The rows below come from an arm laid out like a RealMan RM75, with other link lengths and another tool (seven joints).
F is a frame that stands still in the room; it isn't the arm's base.
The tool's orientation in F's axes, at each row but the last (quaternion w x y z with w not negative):
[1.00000 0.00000 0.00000 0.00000]
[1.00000 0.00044 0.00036 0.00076]
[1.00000 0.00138 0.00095 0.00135]
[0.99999 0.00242 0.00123 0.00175]
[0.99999 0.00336 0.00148 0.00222]
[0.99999 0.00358 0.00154 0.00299]
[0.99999 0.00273 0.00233 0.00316]
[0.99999 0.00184 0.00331 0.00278]
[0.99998 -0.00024 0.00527 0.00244]
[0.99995 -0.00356 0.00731 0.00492]
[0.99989 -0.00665 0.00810 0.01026]
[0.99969 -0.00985 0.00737 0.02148]
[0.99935 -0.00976 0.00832 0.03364]
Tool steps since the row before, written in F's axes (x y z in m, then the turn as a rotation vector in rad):
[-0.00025 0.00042 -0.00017 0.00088 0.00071 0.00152]
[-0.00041 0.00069 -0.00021 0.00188 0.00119 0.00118]
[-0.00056 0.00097 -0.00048 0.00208 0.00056 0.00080]
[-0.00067 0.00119 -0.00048 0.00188 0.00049 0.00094]
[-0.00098 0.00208 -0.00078 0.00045 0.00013 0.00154]
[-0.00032 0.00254 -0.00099 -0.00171 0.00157 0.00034]
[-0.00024 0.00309 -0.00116 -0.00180 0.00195 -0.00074]
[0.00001 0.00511 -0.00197 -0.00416 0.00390 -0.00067]
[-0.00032 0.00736 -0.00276 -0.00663 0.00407 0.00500]
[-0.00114 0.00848 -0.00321 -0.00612 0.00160 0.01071]
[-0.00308 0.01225 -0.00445 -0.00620 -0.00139 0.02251]
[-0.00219 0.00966 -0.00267 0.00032 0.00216 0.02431]
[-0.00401 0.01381 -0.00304 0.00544 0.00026 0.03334]
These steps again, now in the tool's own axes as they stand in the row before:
[-0.00025 0.00042 -0.00017 0.00088 0.00071 0.00152]
[-0.00041 0.00069 -0.00021 0.00188 0.00119 0.00118]
[-0.00056 0.00097 -0.00048 0.00208 0.00056 0.00080]
[-0.00066 0.00119 -0.00049 0.00188 0.00049 0.00094]
[-0.00097 0.00208 -0.00080 0.00045 0.00014 0.00154]
[-0.00030 0.00253 -0.00101 -0.00170 0.00158 0.00032]
[-0.00022 0.00309 -0.00118 -0.00178 0.00196 -0.00076]
[0.00005 0.00510 -0.00199 -0.00413 0.00392 -0.00071]
[-0.00025 0.00736 -0.00276 -0.00666 0.00410 0.00493]
[-0.00101 0.00851 -0.00317 -0.00626 0.00158 0.01063]
[-0.00276 0.01237 -0.00433 -0.00659 -0.00156 0.02239]
[-0.00173 0.00980 -0.00251 0.00004 0.00167 0.02435]
[-0.00302 0.01410 -0.00283 0.00487 -0.00074 0.03342]

